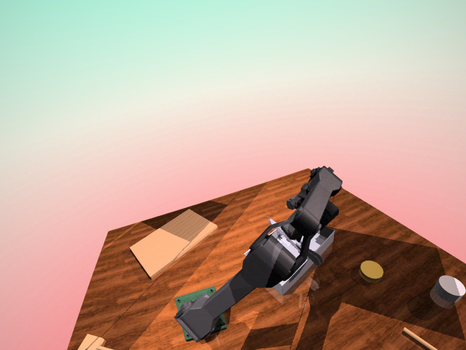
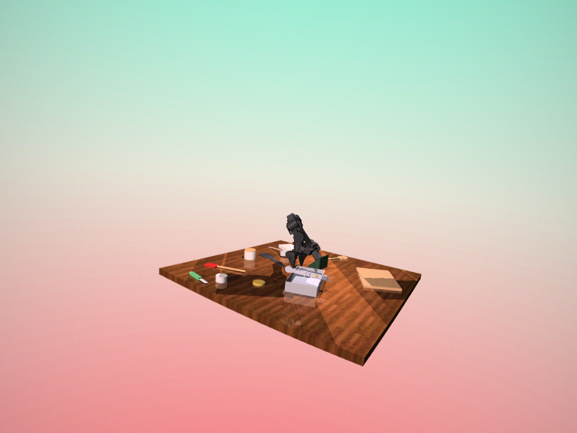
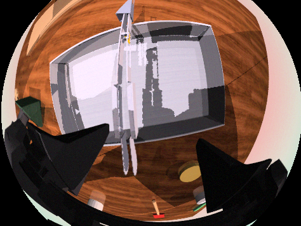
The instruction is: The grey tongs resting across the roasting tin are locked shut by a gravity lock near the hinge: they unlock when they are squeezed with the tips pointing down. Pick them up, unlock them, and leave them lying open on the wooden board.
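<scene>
My gripper tip is now 4 cm past the grey roasting tin, 5 cm to the right of it and 8 cm above it. Also, from my gripper tip: red spatula (6 cm ahead, 50 cm to the right, 10 cm below); then yellow lock piece (4 cm behind, 11 cm to the left, 4 cm below); then wooden board (44 cm behind, 41 cm to the left, 10 cm below).
</scene>
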